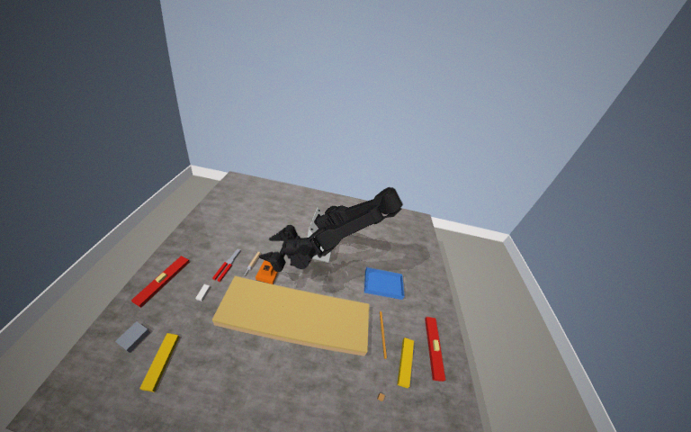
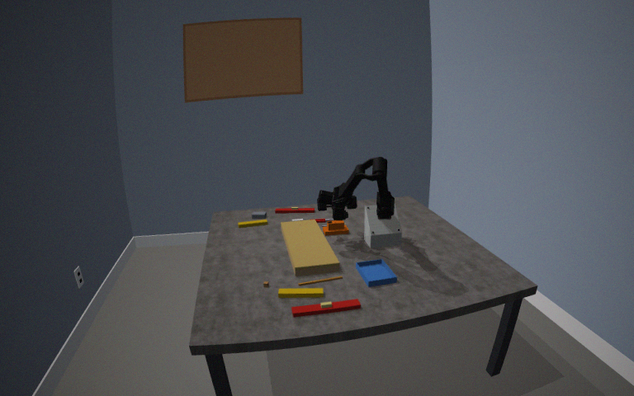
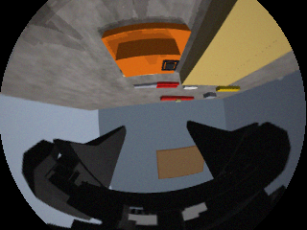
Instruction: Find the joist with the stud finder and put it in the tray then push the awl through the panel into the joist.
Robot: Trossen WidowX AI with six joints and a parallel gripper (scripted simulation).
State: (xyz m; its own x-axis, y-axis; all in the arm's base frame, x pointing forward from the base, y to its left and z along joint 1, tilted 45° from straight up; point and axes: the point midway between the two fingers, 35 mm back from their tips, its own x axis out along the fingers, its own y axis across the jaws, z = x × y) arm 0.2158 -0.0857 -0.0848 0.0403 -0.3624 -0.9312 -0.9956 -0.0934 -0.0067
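Now: gripper tip 10 cm above the orange stud finder, 2 cm to the right of it and 1 cm short of it. From my gripper tip the other things lie so: wooden-handled tool 13 cm below, 6 cm to the right, 1 cm ahead; then grey block 40 cm ahead, 26 cm to the right, 13 cm below; then white piece 18 cm ahead, 16 cm to the right, 13 cm below.
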